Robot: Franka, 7 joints.
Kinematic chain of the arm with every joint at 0, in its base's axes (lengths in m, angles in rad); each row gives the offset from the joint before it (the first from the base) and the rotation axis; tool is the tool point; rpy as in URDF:
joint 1: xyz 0 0 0.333 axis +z
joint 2: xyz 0 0 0 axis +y
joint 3: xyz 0 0 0.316 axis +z
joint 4: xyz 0.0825 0 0 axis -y
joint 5: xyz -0.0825 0 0.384 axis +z
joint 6: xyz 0 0 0 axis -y
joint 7: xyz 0.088 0 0 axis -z
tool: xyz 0 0 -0.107 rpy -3.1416 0 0
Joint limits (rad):
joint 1: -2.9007..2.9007
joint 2: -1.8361..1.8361
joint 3: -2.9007..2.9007
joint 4: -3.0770..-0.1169
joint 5: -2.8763..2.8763
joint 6: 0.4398..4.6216
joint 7: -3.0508..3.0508
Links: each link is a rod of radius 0.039 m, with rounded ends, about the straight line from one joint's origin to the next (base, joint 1, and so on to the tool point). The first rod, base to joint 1, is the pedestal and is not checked.
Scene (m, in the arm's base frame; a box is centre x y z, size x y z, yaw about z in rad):
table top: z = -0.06
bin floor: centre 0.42 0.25 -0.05 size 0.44 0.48 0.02 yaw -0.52
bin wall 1: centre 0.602 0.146 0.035 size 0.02 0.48 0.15 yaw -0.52
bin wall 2: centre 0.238 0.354 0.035 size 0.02 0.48 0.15 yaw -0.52
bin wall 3: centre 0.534 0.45 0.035 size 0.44 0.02 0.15 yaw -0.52
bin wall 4: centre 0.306 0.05 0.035 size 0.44 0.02 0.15 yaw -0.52
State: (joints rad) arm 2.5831 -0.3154 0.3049 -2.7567 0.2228 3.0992 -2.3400
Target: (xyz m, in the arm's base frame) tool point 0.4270 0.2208 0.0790
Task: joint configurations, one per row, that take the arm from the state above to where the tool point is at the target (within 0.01 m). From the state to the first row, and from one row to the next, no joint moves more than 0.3 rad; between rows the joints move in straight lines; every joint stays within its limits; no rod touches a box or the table.
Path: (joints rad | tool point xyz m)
1: 2.3185 -0.2132 0.1024 -2.7206 0.2488 3.1109 -2.3400 | -0.3156 0.3056 0.3591
2: 2.0540 -0.1109 -0.1000 -2.6844 0.2747 3.1227 -2.3400 | -0.1474 0.4272 0.3293
3: 1.7894 -0.0087 -0.3025 -2.6483 0.3007 3.1344 -2.3400 | 0.0643 0.4579 0.2983
4: 1.5248 0.0936 -0.5049 -2.6122 0.3267 3.1462 -2.3400 | 0.2720 0.3849 0.2722
5: 1.2603 0.1958 -0.7074 -2.5761 0.3527 3.1579 -2.3400 | 0.4270 0.2208 0.2573
6: 1.2493 0.4848 -0.6627 -2.4778 0.3307 3.0964 -2.3400 | 0.4328 0.2309 0.1743
7: 1.2383 0.7737 -0.6180 -2.3794 0.3088 3.0350 -2.3400 | 0.4270 0.2208 0.0790

